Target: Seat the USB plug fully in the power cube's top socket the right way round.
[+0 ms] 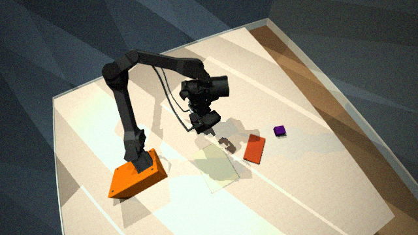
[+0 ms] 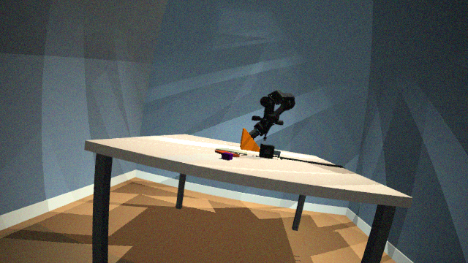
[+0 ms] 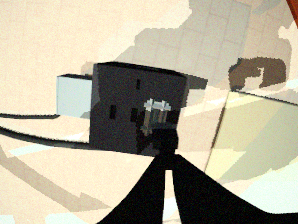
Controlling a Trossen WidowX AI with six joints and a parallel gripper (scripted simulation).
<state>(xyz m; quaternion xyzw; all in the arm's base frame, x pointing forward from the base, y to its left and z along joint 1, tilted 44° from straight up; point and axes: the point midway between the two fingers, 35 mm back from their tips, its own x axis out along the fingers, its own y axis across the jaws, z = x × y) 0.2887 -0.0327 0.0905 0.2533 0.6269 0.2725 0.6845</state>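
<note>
Now: gripper tip 20 mm above the dark USB plug. The rest, counted from my gripper tip: small purple cube 280 mm ahead, 220 mm to the right, 120 mm below; then pale sheet 60 mm behind, 180 mm to the right, 130 mm below; then red-orange flat block 130 mm ahead, 220 mm to the right, 130 mm below.
</note>
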